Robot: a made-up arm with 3 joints.
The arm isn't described. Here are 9 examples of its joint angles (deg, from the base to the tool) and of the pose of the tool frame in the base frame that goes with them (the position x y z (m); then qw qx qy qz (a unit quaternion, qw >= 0)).
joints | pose
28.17 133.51 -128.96 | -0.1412 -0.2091 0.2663 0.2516 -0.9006 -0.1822 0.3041
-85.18 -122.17 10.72 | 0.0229 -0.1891 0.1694 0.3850 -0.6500 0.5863 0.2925
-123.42 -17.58 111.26 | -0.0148 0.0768 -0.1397 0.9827 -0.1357 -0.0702 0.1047
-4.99 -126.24 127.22 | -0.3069 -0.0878 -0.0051 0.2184 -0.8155 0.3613 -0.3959
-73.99 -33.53 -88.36 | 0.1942 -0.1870 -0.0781 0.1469 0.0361 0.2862 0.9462
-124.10 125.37 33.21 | -0.0288 0.0499 0.1809 0.3219 0.8711 -0.1748 0.3270
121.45 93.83 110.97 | -0.0705 -0.0589 0.2692 0.3017 0.0667 0.7273 0.6128
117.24 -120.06 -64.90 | -0.0933 0.2627 0.1633 0.4483 0.8661 -0.0162 -0.2203
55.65 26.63 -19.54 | -0.1007 -0.0363 -0.0924 0.9252 -0.1405 -0.1825 -0.3016
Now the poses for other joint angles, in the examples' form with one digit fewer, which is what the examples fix.
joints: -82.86 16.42 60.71
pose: -0.006 0.067 -0.060 0.971 0.136 -0.045 0.190
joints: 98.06 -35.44 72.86
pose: 0.021 0.059 -0.125 0.075 0.066 0.297 -0.950
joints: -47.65 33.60 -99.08
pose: 0.230 -0.115 -0.036 0.274 -0.125 -0.260 0.917
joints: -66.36 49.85 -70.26
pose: 0.218 -0.032 -0.039 0.335 -0.014 -0.421 0.843
